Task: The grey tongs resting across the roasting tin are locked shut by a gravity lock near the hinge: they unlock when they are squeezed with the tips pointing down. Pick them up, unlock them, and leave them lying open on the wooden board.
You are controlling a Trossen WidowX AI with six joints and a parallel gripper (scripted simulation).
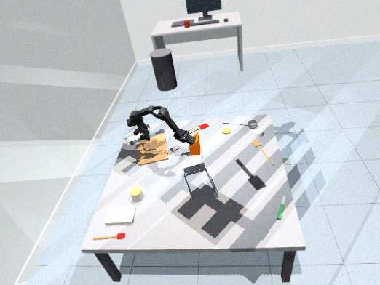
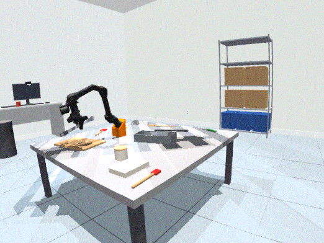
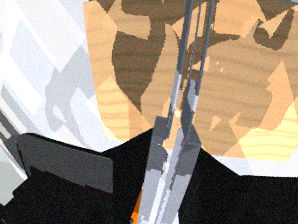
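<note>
Right now my gripper tip is 11 cm above the wooden board, 4 cm past it and 1 cm to the left of it. The rest, counted from my gripper tip: jar (48 cm ahead, 9 cm below, 3 cm to the left); yellow lock piece (9 cm to the right, 2 cm above, 1 cm ahead); red spatula (33 cm to the left, 29 cm behind, 11 cm below).
</note>
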